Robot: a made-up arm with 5 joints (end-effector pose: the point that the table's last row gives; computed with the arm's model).
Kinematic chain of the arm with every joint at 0, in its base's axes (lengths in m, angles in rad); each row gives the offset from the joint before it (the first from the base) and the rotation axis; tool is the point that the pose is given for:
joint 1: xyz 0 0 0.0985 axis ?
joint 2: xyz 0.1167 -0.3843 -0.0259 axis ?
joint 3: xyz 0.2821 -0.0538 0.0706 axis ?
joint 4: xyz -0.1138 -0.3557 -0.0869 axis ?
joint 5: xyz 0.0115 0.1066 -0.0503 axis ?
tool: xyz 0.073 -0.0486 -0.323
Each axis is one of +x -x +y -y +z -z.
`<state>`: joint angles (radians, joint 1 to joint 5).
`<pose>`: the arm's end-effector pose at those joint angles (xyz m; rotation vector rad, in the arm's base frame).
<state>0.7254 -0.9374 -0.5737 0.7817 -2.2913</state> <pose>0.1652 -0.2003 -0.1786 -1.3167 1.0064 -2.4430</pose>
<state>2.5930 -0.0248 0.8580 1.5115 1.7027</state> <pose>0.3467 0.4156 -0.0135 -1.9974 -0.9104 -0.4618</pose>
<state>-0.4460 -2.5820 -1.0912 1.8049 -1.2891</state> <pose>-0.1830 -0.0233 0.2750 0.7873 2.1265 1.2936</pose>
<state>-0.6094 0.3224 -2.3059 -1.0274 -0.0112</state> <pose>-0.0511 -0.7085 0.9437 -0.4778 2.2906 0.3207</pose>
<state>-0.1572 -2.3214 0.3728 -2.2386 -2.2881</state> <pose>0.5960 0.3032 0.0465 2.3831 0.1690 -1.1988</pose>
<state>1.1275 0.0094 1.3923 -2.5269 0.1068</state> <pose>0.2004 -0.4905 -0.8322 -1.1938 0.3298 -1.5372</pose>
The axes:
joint 1: +x
joint 2: -z
joint 3: -y
joint 4: +x
joint 5: -z

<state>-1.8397 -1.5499 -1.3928 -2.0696 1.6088</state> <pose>0.8774 0.2220 0.1262 1.6229 -0.0875 -2.6675</pose>
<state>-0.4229 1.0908 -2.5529 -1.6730 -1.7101</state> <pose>-0.4976 -0.7411 0.7332 1.7462 1.3887 1.9340</pose>
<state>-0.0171 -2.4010 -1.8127 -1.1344 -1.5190</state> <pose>0.6440 0.0487 0.2880 1.3434 -1.0733 -0.7362</pose>
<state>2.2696 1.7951 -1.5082 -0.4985 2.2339</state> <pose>-0.3486 -0.0949 -0.1019 -0.7489 2.4835 0.6932</pose>
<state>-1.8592 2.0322 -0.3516 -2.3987 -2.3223</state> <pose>-0.6891 0.1895 0.2493 0.1800 1.3584 -1.0139</pose>
